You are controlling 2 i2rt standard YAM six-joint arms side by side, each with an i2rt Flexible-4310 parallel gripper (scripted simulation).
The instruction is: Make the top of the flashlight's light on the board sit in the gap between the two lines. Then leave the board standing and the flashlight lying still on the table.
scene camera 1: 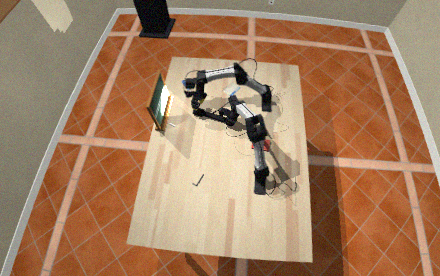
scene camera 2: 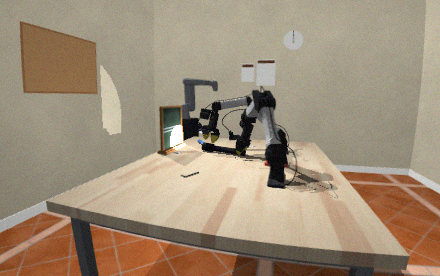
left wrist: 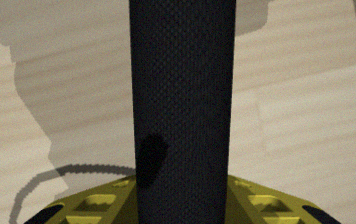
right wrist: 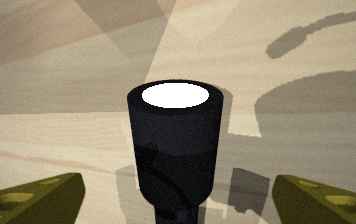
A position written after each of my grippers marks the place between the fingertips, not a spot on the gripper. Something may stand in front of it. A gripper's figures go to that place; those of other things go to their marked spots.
Scene:
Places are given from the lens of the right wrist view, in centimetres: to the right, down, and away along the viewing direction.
my right gripper [right wrist: 179,182]: 0, 3, 9
flashlight head [right wrist: 175,124]: 0, 1, 9

